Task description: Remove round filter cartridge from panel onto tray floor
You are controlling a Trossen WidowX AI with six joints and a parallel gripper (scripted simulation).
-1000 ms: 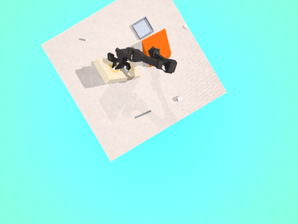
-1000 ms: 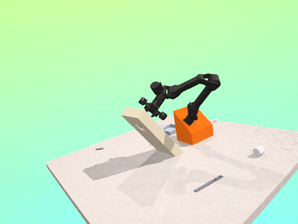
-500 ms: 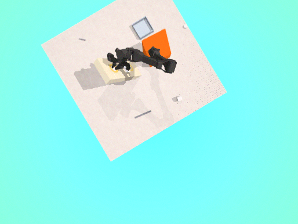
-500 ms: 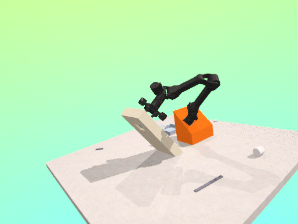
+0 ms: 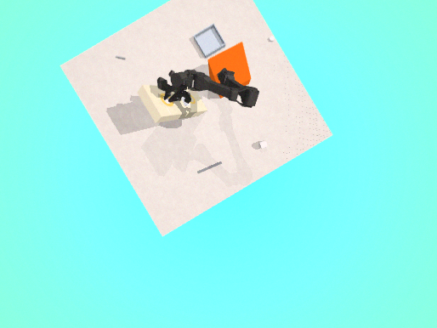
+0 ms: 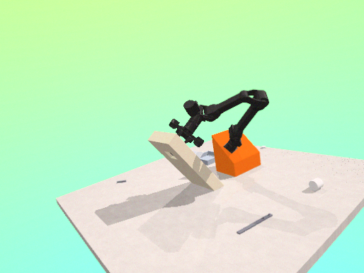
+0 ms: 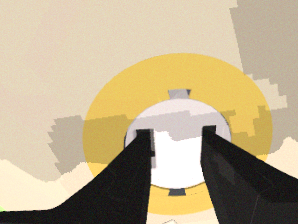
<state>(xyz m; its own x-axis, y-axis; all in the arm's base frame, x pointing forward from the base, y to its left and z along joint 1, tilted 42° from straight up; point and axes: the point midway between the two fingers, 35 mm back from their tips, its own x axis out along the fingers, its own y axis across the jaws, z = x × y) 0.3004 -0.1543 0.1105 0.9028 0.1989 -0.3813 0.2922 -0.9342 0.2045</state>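
The round filter cartridge lies 10 mm ahead of my gripper tip and 10 mm below it. From my gripper tip the other things lie so: small grey bar 60 mm ahead, 500 mm to the right, 250 mm below; then cream service panel 40 mm behind, 10 mm to the left, 80 mm below; then grey tray 460 mm behind, 220 mm to the right, 240 mm below.
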